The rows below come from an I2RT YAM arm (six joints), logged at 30 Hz.
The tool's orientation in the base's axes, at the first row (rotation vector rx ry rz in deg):
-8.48 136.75 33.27
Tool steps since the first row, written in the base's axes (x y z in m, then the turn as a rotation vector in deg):
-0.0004 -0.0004 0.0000 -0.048 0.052 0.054
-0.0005 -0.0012 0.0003 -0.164 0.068 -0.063
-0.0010 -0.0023 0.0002 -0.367 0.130 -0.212
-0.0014 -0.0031 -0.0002 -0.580 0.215 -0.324
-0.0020 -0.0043 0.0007 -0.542 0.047 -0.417
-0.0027 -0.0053 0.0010 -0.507 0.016 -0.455
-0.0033 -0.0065 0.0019 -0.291 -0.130 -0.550
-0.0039 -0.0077 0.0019 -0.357 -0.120 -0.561
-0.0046 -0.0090 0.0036 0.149 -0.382 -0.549
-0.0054 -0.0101 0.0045 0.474 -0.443 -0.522
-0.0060 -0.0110 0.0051 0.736 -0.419 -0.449
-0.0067 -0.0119 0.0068 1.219 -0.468 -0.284
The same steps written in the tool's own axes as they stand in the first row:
0.0003 -0.0003 -0.0004 0.005 0.079 -0.042
0.0001 -0.0008 -0.0010 0.169 0.079 -0.023
0.0005 -0.0017 -0.0017 0.423 0.131 -0.013
0.0011 -0.0025 -0.0021 0.663 0.219 -0.024
0.0009 -0.0031 -0.0036 0.685 0.025 -0.014
0.0012 -0.0037 -0.0046 0.681 -0.026 0.019
0.0010 -0.0043 -0.0061 0.568 -0.246 0.145
0.0015 -0.0052 -0.0070 0.626 -0.224 0.118
0.0009 -0.0056 -0.0091 0.217 -0.582 0.290
0.0008 -0.0060 -0.0107 -0.053 -0.708 0.434
0.0009 -0.0064 -0.0119 -0.301 -0.726 0.549
0.0003 -0.0064 -0.0138 -0.780 -0.831 0.698

